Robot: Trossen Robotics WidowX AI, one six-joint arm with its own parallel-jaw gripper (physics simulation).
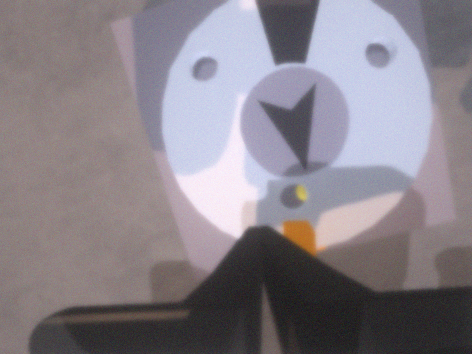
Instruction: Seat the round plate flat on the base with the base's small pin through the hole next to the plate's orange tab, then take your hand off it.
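Places are measured from the arm's base along level axes (x left, y back, z up), in millimetres.
Where they show: gripper, fingertip midpoint: [258,236].
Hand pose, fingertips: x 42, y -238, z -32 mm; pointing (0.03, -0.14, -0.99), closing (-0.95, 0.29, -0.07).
Observation:
Each offset is from my fingertips to the centre of the thing. "spot": to the spot under its first point. Level surfaces: height alone.
The round plate @[dx -27, dy -38, dz -6 mm] [390,120] is pale, with a dark wedge mark at the top, a large middle opening and several small holes. It lies over the square base @[spot: dx -82, dy +18, dz -21 mm] [445,200], whose surface with a dark arrow shows through the middle opening. The orange tab @[dx -14, dy +6, dz +1 mm] [299,236] is at the plate's lower edge. In the hole @[spot: dx -17, dy -5, dz -21 mm] [290,197] next to the tab, the yellow pin @[spot: dx -22, dy -7, dz -16 mm] [301,192] shows at the right side. Whether the plate lies fully flat cannot be told. My gripper [258,236] is shut and empty, its tips at or above the plate's lower edge, left of the tab.
The grey-brown table top @[dz -45 mm] [75,150] surrounds the base. Shadows of the gripper fall across the plate's lower part and on the table at the lower right. A darker patch shows at the right edge.

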